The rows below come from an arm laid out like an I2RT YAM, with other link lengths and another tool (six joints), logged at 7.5 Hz.
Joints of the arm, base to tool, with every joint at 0 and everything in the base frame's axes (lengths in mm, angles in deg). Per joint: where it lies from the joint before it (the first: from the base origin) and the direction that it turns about. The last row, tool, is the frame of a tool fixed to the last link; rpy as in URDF.
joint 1: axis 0 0 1 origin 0.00 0.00 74.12
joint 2: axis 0 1 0 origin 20.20 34.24 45.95
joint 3: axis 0 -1 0 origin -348.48 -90.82 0.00
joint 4: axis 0 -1 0 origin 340.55 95.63 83.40
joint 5: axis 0 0 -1 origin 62.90 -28.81 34.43
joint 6: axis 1 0 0 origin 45.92 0.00 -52.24
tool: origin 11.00 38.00 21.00 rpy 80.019 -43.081 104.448
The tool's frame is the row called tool.
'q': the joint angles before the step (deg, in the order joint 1, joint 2, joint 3, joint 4, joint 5, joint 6). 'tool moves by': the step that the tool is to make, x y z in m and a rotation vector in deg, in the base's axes. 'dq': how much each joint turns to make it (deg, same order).
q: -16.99, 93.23, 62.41, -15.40, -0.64, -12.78
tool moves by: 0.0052, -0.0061, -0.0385, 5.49, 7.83, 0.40
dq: -0.88, 5.16, 0.60, -4.53, -3.05, 0.84
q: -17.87, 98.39, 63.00, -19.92, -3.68, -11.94
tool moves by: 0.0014, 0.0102, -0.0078, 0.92, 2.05, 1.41
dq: 1.23, 0.91, 0.07, -1.38, -0.33, 0.00
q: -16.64, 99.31, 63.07, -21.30, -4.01, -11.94
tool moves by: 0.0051, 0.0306, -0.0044, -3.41, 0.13, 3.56
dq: 4.20, 0.09, -0.35, 1.12, 3.15, -1.27
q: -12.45, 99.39, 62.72, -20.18, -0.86, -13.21
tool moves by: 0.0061, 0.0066, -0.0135, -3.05, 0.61, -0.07
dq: 1.36, 1.51, -0.22, 1.76, 3.39, -0.50
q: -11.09, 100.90, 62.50, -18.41, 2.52, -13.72
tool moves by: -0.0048, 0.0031, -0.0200, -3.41, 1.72, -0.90
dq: 0.77, 0.65, -2.21, 1.85, 3.99, -0.58
